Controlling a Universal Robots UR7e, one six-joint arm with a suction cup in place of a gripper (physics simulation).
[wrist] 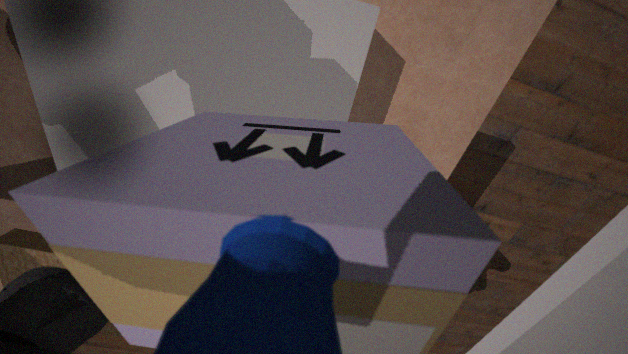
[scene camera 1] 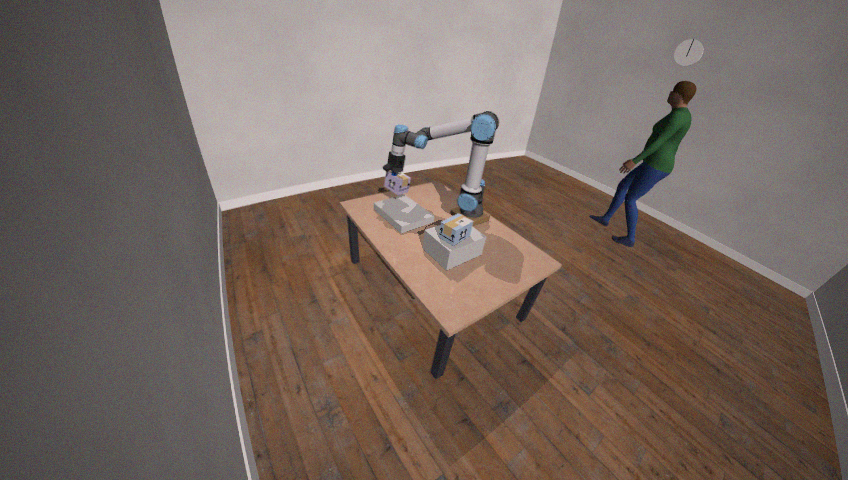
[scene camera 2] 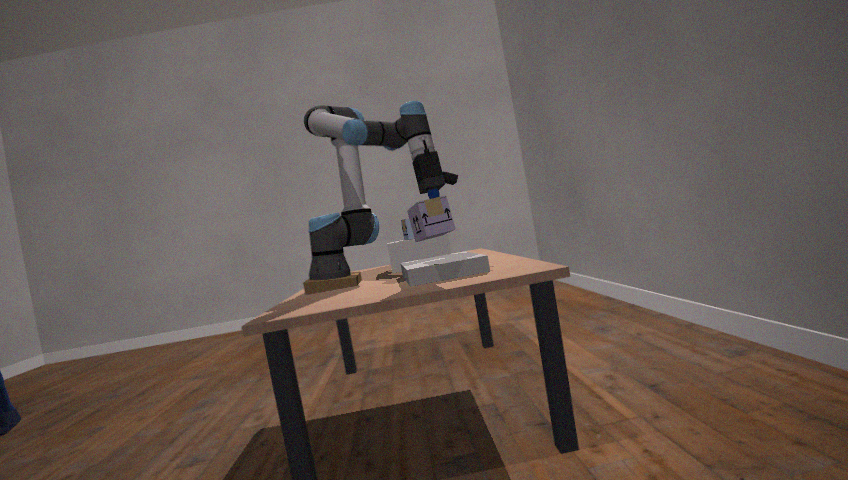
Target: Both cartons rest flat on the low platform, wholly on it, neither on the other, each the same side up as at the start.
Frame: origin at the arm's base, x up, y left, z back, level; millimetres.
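Where they show: hand at its tool point: (wrist: 289,233) (scene camera 1: 393,176) (scene camera 2: 436,204); arm's base at its link origin: (wrist: 66,300) (scene camera 1: 471,211) (scene camera 2: 330,276).
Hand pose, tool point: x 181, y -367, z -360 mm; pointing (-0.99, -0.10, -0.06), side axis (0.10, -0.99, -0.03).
Observation:
Each offset is from my tool point to the top centre of the thing. Level surfaces: height alone.
My gripper, a blue suction cup (scene camera 1: 395,173) (scene camera 2: 433,193) (wrist: 280,245), is shut on the top of the purple carton @[dx +19, dy +5, dz +26 mm] (scene camera 1: 397,183) (scene camera 2: 433,220) (wrist: 300,195), whose arrows point up. The carton hangs in the air above the level of the low grey platform @[dx -173, dy +115, dz -4 mm] (scene camera 1: 399,209) (scene camera 2: 446,271) (wrist: 240,60), with a visible gap in scene camera 2. Whether it is wholly over the platform I cannot tell. The light-blue carton @[dx -12, dy +569, dz -41 mm] (scene camera 1: 455,231) (scene camera 2: 405,230) stands upright on the taller grey block @[dx -101, dy +554, dz -13 mm] (scene camera 1: 466,255) (scene camera 2: 399,257); the purple carton partly hides it in scene camera 2.
The wooden table @[dx -221 mm] (scene camera 1: 440,297) (scene camera 2: 517,266) carries the platform, the block and the arm's base (scene camera 1: 471,205) (scene camera 2: 330,267). The block stands near the base, beside the platform. A person in a green top (scene camera 1: 669,139) stands on the floor away from the table.

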